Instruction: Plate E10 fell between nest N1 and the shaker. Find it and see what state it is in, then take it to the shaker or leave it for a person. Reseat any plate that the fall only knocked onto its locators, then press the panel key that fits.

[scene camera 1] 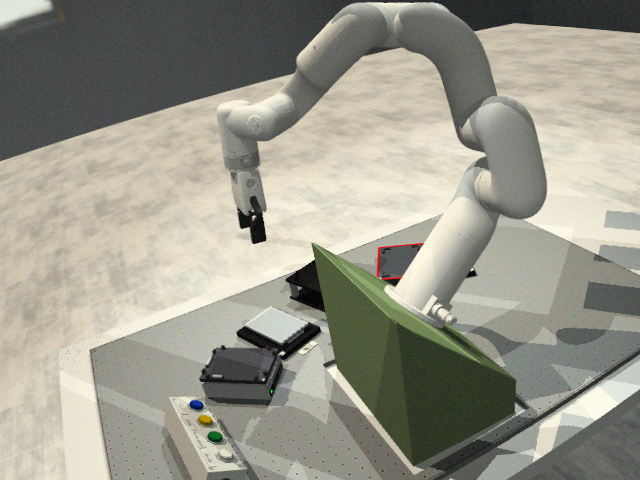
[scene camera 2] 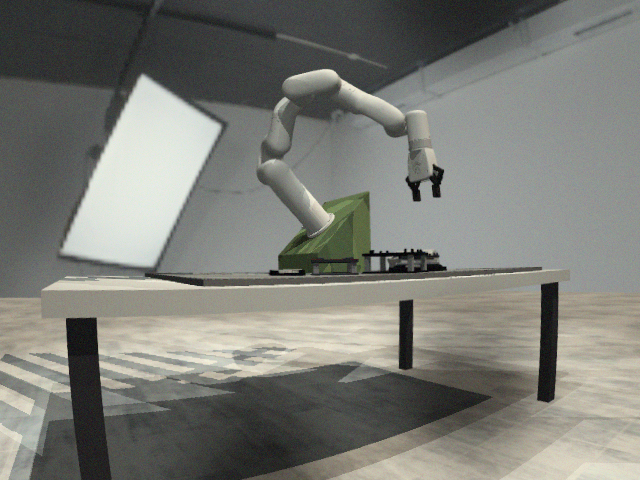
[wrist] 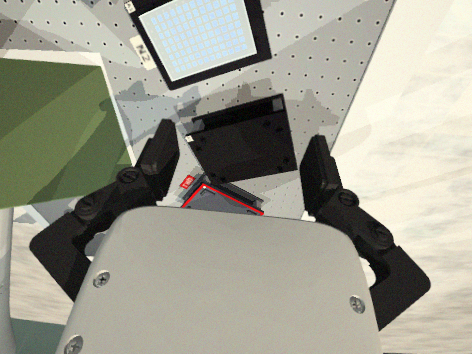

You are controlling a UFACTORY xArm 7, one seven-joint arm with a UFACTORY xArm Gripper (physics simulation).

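Frame: origin at the arm's base, x ahead, y left, z up, level; millimetres.
Seen in the pictures: gripper, fingertip midpoint: (scene camera 1: pixel 252 234) (scene camera 2: pixel 426 199) (wrist: pixel 241 143); arm's base, origin of the base link: (scene camera 1: pixel 413 308) (scene camera 2: pixel 321 226).
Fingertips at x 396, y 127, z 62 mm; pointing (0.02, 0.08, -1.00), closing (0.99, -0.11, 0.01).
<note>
Offsets run from my fingertips to a thing's top centre. "spot": to the spot under its first point.
My gripper (scene camera 1: pixel 250 227) (scene camera 2: pixel 427 193) (wrist: pixel 241 143) is open and empty, high above the table. In the wrist view a black raised stand (wrist: pixel 245 147) (scene camera 1: pixel 305 284) lies below and between the fingers. A pale plate with many wells @[dx -62, dy +21, dz -201 mm] (wrist: pixel 200 37) (scene camera 1: pixel 276 324) lies on a black nest (wrist: pixel 264 49) (scene camera 1: pixel 258 342) beside a label reading N2; I cannot tell if it is fully seated. No E10 marking is readable. The dark shaker @[spot: dx -214, dy +177, dz -205 mm] (scene camera 1: pixel 240 390) with a green light and corner clips shows no plate on top. N1 is not readable in any view.
A key panel @[dx -317, dy +295, dz -148 mm] (scene camera 1: pixel 178 431) with blue, yellow, green and white keys stands near the shaker. A red-outlined dark platform @[dx -63, dy -341, dz -186 mm] (scene camera 1: pixel 400 259) (wrist: pixel 220 202) lies behind the raised stand, partly hidden. The green arm base (scene camera 1: pixel 372 351) (scene camera 2: pixel 356 222) (wrist: pixel 55 125) rises beside the nests.
</note>
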